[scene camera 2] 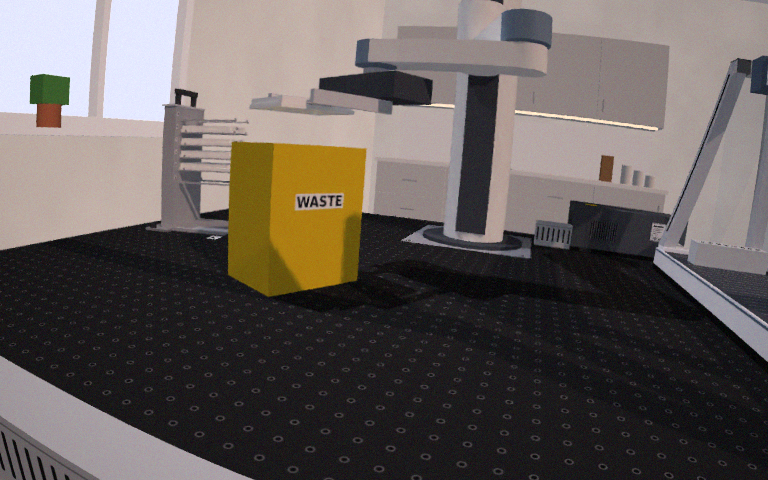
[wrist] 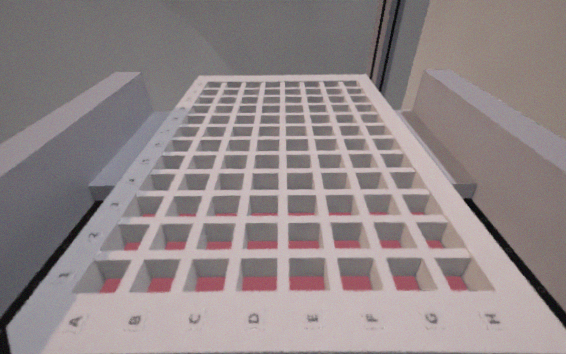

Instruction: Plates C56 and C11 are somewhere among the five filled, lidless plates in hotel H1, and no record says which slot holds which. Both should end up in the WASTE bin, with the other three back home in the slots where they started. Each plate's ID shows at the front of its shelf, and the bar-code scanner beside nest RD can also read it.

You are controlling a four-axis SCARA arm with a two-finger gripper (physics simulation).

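Frame: origin at the arm's base, x left, y back, z up, level; metres.
Seen in the pictures: gripper, fingertip midpoint: [scene camera 2: 289, 97] [wrist: 282, 98]; arm's base at its link origin: [scene camera 2: 472, 244].
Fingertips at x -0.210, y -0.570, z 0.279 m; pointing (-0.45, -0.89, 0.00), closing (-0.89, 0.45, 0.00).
Observation:
Offsets run from my fingertips to a thing's top centre. "pt": to the spot under its first point. Level surfaces: height alone.
My gripper [scene camera 2: 305, 103] [wrist: 282, 98] is shut on a white, lidless plate {dz -0.003, dx +0.011, dy +0.021 m} [scene camera 2: 265, 104] [wrist: 277, 322], gripping its two long sides. Its wells hold pinkish-red filling, and it looks level. Its ID does not show in these views. In the scene view the plate appears higher than the yellow WASTE bin {dz -0.066, dx +0.010, dy +0.021 m} [scene camera 2: 317, 237], across the bin's upper edge; the exact depth between them is hard to tell. Hotel H1 [scene camera 2: 171, 169], a grey rack at the left, holds several thin plates or shelves; the bin hides their right ends, and no IDs are readable.
The arm's white column [scene camera 2: 506, 169] stands behind the bin to the right. A dark grey device {pt dz -0.223, dx +0.596, dy +0.605 m} [scene camera 2: 623, 240] and a small slotted grey box {pt dz -0.236, dx +0.411, dy +0.615 m} [scene camera 2: 552, 235] stand at the back right. A slanted frame [scene camera 2: 704, 152] stands at the right edge. The deck {dz -0.266 m} [scene camera 2: 396, 367] is black with rings.

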